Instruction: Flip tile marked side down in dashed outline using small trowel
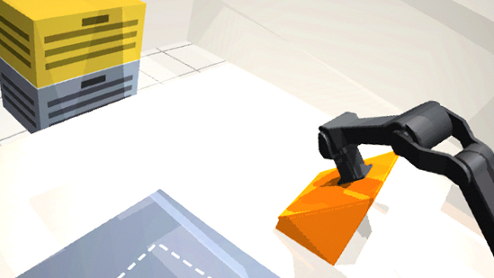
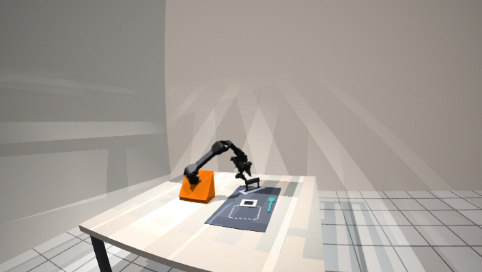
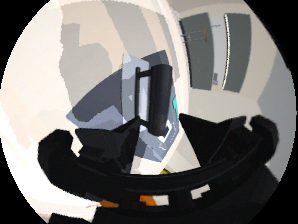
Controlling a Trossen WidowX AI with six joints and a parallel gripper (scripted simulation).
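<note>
The white tile lies 6 cm ahead of my gripper tip, 25 cm to the right of it and 8 cm below it. From my gripper tip the other things lie so: teal trowel: 20 cm ahead, 22 cm to the right, 8 cm below; grey mat: 6 cm ahead, 24 cm to the right, 11 cm below.
</note>
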